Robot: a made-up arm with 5 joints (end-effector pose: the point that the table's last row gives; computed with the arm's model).
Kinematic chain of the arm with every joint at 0, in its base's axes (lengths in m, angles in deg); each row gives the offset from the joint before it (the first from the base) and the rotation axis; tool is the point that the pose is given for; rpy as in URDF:
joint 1: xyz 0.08 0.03 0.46 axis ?
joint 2: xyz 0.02 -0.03 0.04 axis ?
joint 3: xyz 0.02 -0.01 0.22 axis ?
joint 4: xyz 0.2 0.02 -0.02 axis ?
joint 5: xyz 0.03 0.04 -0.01 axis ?
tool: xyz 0.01 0.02 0.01 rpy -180 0 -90
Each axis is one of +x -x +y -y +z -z.
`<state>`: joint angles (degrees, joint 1 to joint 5).
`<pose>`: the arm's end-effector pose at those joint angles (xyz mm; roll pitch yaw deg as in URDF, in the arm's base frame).
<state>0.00 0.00 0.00 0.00 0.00</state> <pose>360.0 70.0 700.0 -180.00 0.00 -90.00</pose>
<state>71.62 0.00 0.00 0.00 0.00</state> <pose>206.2 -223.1 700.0 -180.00 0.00 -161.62</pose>
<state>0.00 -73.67 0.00 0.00 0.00</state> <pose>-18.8 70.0 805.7 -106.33 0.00 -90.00</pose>
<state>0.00 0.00 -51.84 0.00 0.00</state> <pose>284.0 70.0 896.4 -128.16 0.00 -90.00</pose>
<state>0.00 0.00 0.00 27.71 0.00</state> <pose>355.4 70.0 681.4 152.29 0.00 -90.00</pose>
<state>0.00 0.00 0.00 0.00 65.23</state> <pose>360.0 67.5 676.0 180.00 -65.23 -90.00</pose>
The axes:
joint 1: -z
joint 2: +y
joint 3: +y
joint 4: +y
joint 5: -x

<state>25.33 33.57 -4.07 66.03 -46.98</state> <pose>389.6 -87.4 515.4 86.22 -4.04 -162.18</pose>
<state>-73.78 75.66 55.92 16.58 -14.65</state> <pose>61.1 96.9 373.7 32.69 -12.41 -24.07</pose>
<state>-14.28 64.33 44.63 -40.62 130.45</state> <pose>200.8 75.8 345.7 75.55 -16.31 56.81</pose>
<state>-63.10 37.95 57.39 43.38 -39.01</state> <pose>103.4 140.7 429.7 48.49 -28.23 -55.02</pose>
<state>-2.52 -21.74 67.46 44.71 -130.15</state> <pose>160.9 33.0 514.6 90.28 -0.33 142.37</pose>
